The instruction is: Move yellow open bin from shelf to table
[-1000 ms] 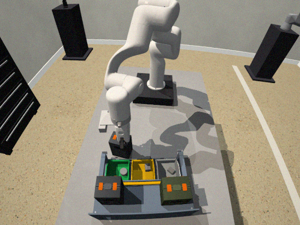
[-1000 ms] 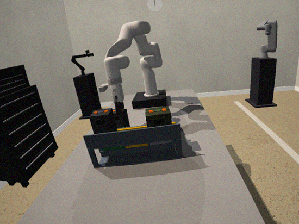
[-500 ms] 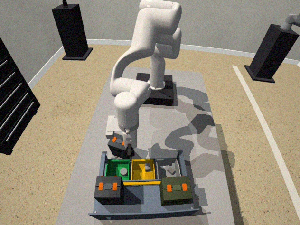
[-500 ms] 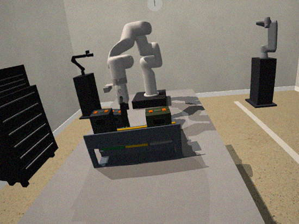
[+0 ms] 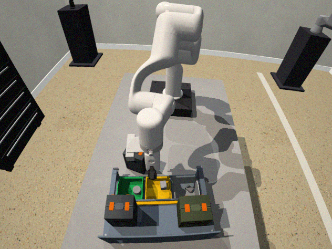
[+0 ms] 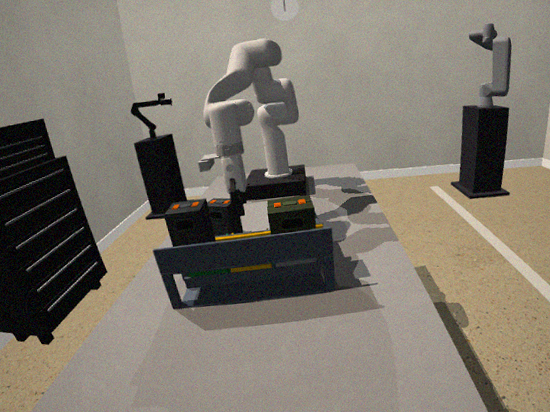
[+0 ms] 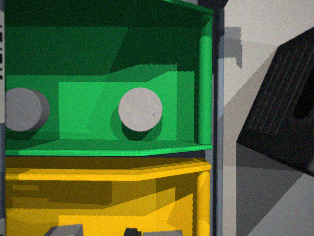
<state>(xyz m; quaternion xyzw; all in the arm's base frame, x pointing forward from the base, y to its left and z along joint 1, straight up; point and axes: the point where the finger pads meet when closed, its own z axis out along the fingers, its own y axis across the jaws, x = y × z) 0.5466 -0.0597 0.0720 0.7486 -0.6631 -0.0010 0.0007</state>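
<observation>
Now: the yellow open bin 90 mm below my hand, 80 mm ahead of it and 30 mm to the left of it. Also, from my hand: green bin (90 mm below, 90 mm ahead, 80 mm to the right); grey shelf (110 mm ahead, 70 mm below, 30 mm to the left); yellow bar (130 mm ahead, 40 mm to the left, 30 mm below).
</observation>
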